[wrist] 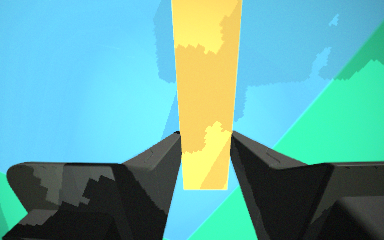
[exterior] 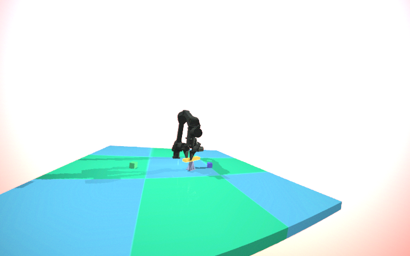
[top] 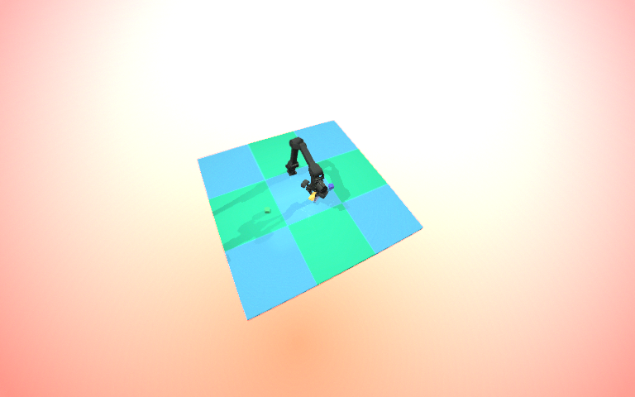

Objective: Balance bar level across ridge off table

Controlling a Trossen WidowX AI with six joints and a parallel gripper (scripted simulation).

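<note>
The yellow bar is 10 mm behind my gripper tip and 20 mm to the left of it. Round my gripper tip: small green cube: 60 mm behind, 330 mm to the right, 50 mm below; small purple cube: 50 mm behind, 180 mm to the left, 50 mm below.
</note>
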